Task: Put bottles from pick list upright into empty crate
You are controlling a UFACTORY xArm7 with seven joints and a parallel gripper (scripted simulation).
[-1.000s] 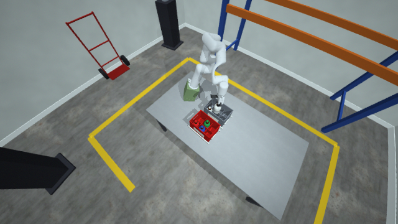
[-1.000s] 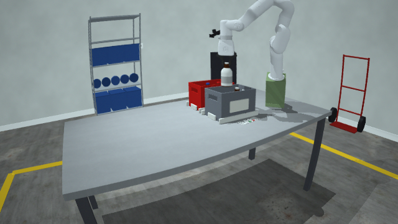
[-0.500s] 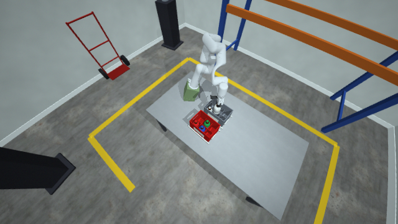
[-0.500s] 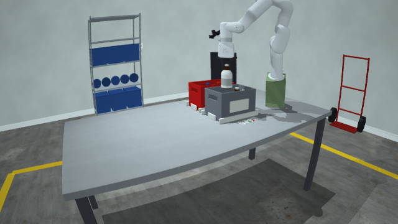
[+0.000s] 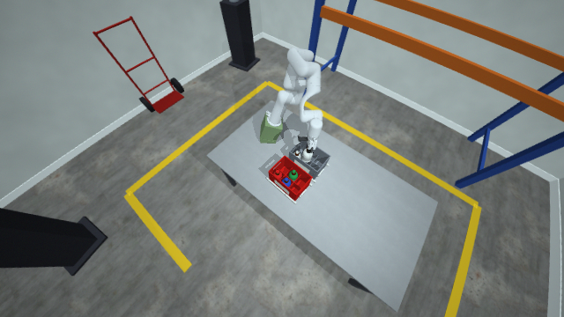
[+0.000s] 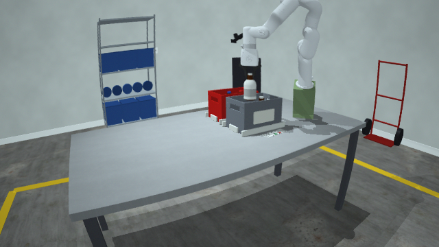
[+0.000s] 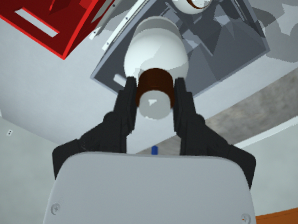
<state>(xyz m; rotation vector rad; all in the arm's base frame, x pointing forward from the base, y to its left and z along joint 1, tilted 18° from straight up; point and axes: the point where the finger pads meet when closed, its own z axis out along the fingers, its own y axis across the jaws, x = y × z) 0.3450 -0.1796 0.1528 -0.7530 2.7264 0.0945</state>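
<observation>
Right now the grey crate is 1 cm ahead of my hand, 4 cm to the left of it and 22 cm below it. Round my hand: red crate (4 cm behind, 19 cm to the right, 22 cm below); then green-labelled bottle (3 cm behind, 15 cm to the right, 22 cm below); then white-label bottle (9 cm behind, 2 cm to the left, 22 cm below).
</observation>
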